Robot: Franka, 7 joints.
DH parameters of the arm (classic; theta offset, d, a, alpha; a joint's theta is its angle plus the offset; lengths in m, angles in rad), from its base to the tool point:
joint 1: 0 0.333 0 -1.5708
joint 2: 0 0 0 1.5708
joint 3: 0 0.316 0.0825 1.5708
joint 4: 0 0 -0.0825 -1.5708
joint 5: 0 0.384 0 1.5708
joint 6: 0 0 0.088 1.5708
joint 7: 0 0.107 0 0
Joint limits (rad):
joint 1: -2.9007..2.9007
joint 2: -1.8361..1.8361
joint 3: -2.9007..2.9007
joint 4: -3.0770..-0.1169
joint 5: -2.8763..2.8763
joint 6: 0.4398..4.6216
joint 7: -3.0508..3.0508
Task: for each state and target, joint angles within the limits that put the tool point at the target. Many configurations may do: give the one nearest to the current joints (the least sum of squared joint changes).
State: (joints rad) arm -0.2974 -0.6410 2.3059 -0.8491 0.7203 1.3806 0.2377
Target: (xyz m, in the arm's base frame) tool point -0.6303 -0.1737 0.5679
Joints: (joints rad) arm 0.3833 -0.5516 2.7512 -0.9551 0.7696 1.0724 0.2377
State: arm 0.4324 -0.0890 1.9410 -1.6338 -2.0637 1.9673 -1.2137
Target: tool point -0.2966 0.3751 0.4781
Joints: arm 0.2219 0.5003 2.2749 -2.4046 -1.8652 1.7294 -1.2137
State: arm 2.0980 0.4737 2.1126 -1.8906 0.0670 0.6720 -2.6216
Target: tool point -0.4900 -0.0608 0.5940
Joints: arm 1.9516 0.6715 1.7197 -1.5161 -0.0548 0.9749 -2.6216
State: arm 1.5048 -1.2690 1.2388 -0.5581 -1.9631 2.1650 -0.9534
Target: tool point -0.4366 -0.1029 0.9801
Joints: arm 1.3240 -0.8572 0.9482 -1.2294 -1.8536 2.0235 -0.9534
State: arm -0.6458 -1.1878 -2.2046 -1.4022 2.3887 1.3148 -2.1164
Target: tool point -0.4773 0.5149 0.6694
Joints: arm -1.2827 -0.8939 -2.2248 -0.9889 2.4616 1.1179 -2.1164
